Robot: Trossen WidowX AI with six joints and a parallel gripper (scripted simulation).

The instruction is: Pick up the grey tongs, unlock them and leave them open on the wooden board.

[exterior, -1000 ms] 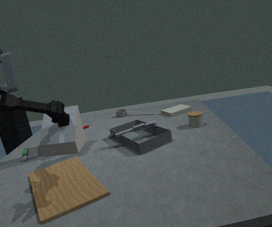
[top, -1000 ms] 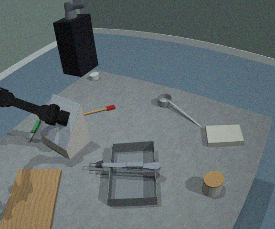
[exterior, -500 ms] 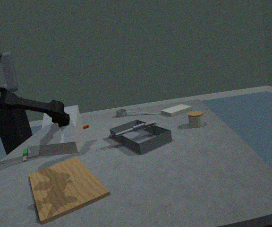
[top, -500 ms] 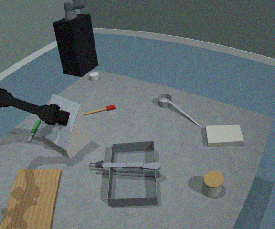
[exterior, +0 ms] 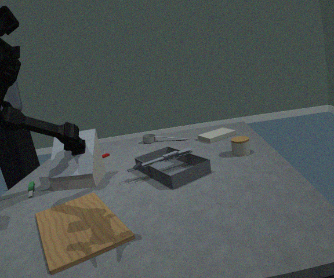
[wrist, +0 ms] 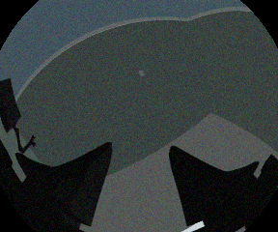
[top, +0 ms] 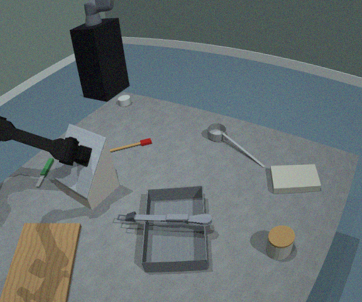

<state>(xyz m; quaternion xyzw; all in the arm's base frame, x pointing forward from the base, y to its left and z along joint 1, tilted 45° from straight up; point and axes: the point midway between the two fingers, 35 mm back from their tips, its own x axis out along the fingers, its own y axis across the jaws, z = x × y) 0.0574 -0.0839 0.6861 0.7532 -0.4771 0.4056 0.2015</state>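
The roasting tin is 560 mm below my gripper tip, 540 mm to the left of it and 340 mm ahead of it. Round my gripper tip: wooden board (580 mm below, 190 mm to the left, 40 mm ahead); then cork-lidded jar (660 mm ahead, 610 mm to the left, 560 mm below); then red-tipped stick (860 mm to the left, 590 mm below, 60 mm behind).
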